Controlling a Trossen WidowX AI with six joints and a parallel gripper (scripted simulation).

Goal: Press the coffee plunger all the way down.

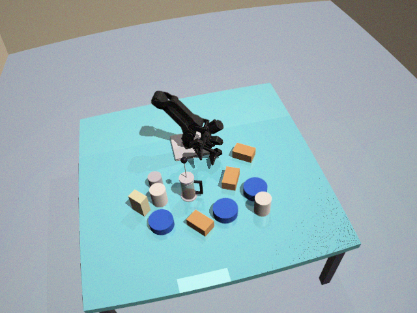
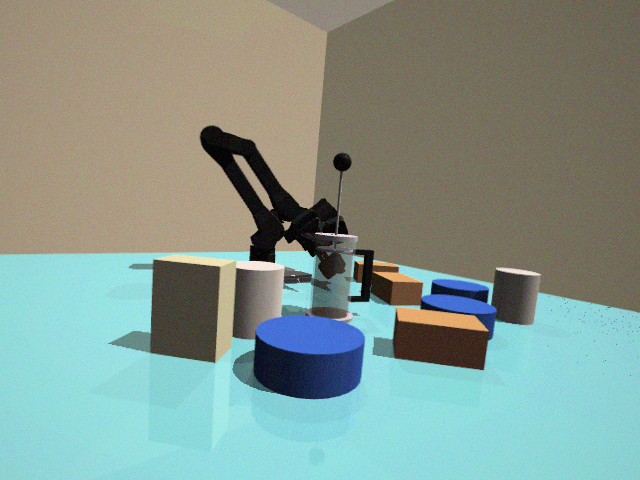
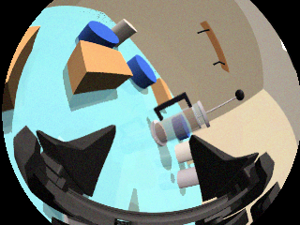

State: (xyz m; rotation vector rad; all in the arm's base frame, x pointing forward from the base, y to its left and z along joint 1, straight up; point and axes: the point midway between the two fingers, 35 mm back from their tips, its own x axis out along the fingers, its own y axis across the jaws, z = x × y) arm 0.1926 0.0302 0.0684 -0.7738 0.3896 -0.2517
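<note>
The glass coffee press lies 13 cm to the right of my gripper tip, 11 cm ahead of it and 5 cm above it. The rest, counted from my gripper tip: beige block 39 cm to the right, 8 cm ahead, 2 cm below.
</note>
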